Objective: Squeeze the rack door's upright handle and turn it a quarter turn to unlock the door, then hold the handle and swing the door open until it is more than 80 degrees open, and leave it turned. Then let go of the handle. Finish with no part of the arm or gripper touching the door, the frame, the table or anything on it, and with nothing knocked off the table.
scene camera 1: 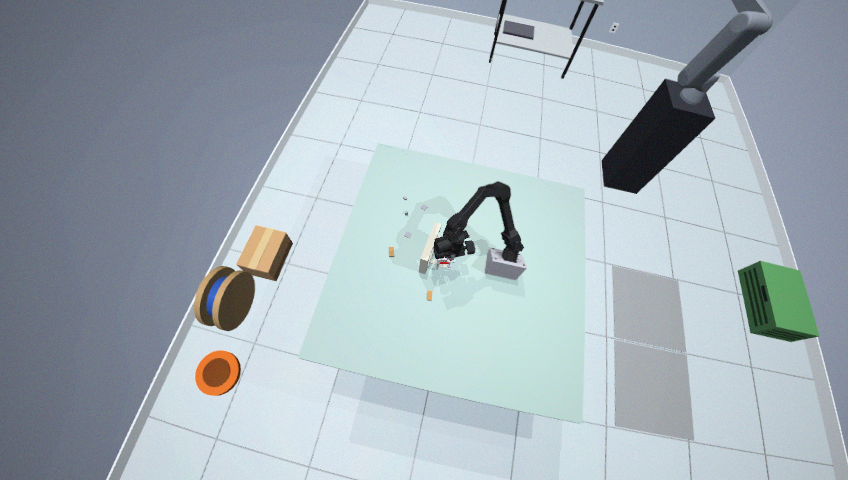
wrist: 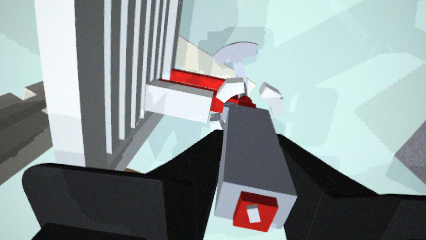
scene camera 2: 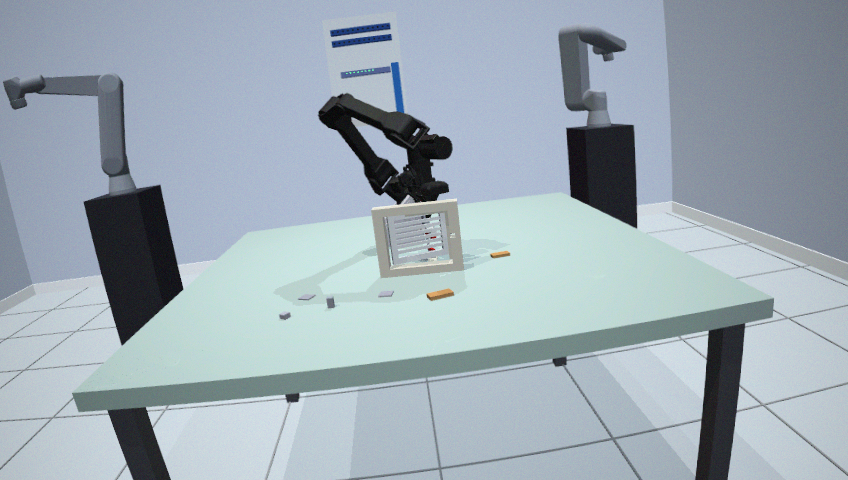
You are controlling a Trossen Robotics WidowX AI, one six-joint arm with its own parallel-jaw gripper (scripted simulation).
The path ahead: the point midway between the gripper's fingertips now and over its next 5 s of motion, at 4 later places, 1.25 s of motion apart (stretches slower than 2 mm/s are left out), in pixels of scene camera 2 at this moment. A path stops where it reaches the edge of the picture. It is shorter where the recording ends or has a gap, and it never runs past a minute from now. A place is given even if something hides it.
My gripper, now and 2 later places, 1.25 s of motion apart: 426, 217; 400, 217; 375, 221
